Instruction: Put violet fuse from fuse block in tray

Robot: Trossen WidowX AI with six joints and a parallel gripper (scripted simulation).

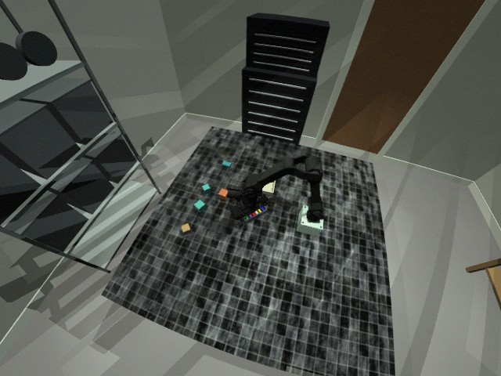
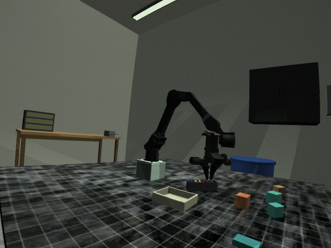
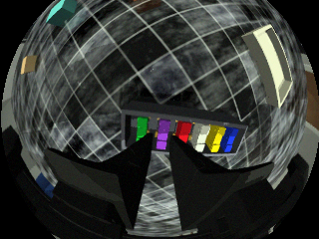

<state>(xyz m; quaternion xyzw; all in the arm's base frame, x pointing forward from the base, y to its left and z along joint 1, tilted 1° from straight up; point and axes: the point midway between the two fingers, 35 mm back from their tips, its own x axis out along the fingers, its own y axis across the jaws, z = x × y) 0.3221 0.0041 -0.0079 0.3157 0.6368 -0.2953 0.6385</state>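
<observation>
The violet fuse lies 20 mm below my gripper tip. Round my gripper tip: cream tray (220 mm to the right, 60 mm behind, 40 mm below).
</observation>
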